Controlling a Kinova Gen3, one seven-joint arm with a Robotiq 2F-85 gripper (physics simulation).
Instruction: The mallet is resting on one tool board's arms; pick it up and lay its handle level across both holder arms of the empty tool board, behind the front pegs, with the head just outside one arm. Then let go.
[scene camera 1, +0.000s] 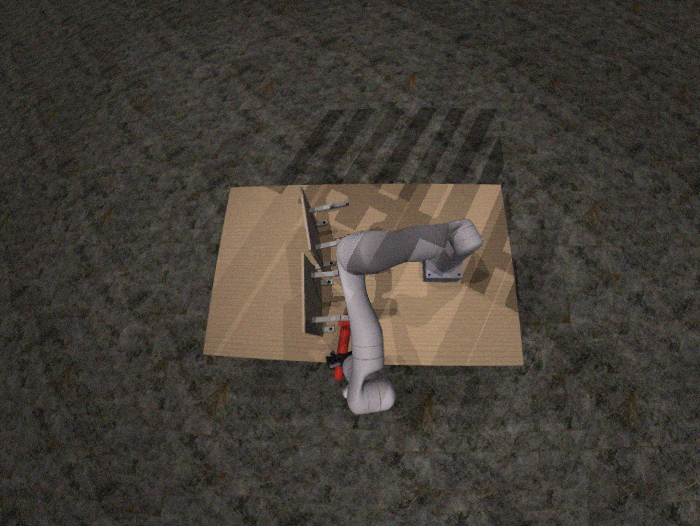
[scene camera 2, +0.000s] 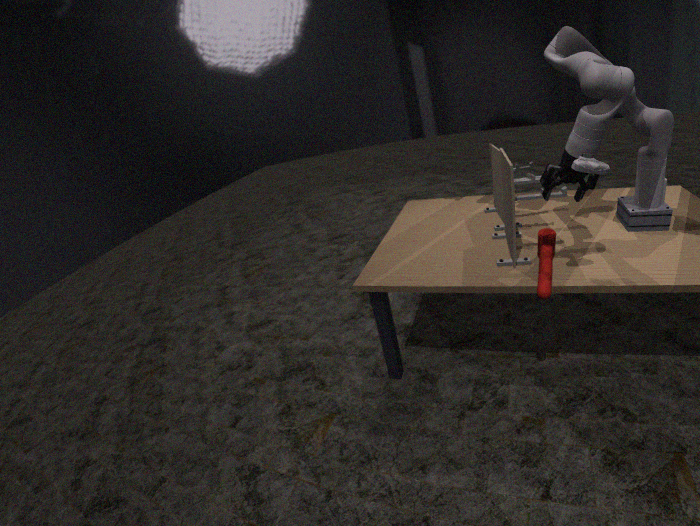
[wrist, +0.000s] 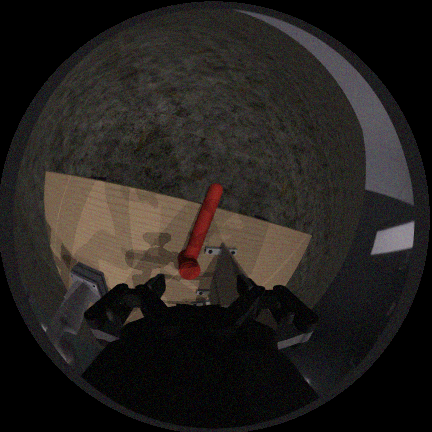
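Seen in the pictures: gripper, fingertip midpoint: (scene camera 1: 346, 349) (scene camera 2: 560, 199) (wrist: 200, 282); arm's base at its link origin: (scene camera 1: 445, 261) (scene camera 2: 647, 203) (wrist: 83, 289).
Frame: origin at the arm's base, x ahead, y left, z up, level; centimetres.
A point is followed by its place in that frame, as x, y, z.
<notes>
The red mallet (scene camera 1: 342, 338) @[45.9, 24.4, -2.4] (scene camera 2: 544, 274) @[48.5, 33.9, -4.1] (wrist: 202, 227) @[46.7, 29.0, -3.1] has its thick end by the outer arm (scene camera 1: 325, 320) @[49.5, 18.3, 13.9] of the near tool board (scene camera 1: 312, 294) @[53.5, 8.2, 11.9] (scene camera 2: 503, 197) @[53.9, -0.5, 7.7] (wrist: 223, 280) @[53.9, 13.8, 0.8]; its thin end projects past the table's front edge. Its contact with the arms cannot be made out. My gripper (scene camera 1: 339, 358) @[43.1, 29.0, 15.9] (scene camera 2: 563, 195) @[43.1, 29.0, 15.9] (wrist: 200, 282) @[43.1, 29.0, 15.9] is open and empty. It is above the mallet, overlapping it in scene camera 1; the thick end shows ahead of the gap, left of centre, in the wrist view. The far tool board (scene camera 1: 308, 220) @[51.6, -18.7, 17.3] has bare arms; its inner arm is partly hidden.
The boards stand side by side on the wooden table (scene camera 1: 254, 254) @[83.1, -18.5, -8.0] (scene camera 2: 430, 243) @[82.7, -1.7, -8.0] (wrist: 272, 245) @[77.5, 20.3, -8.0]. The robot base (scene camera 1: 443, 274) @[2.1, 5.0, -0.3] (scene camera 2: 643, 217) @[4.5, 6.1, -2.7] (wrist: 91, 276) @[5.8, 5.8, -3.4] is bolted down on the side their arms face. My forearm (scene camera 1: 362, 316) @[35.9, 22.7, 51.7] hides part of the area beside the near board in scene camera 1.
</notes>
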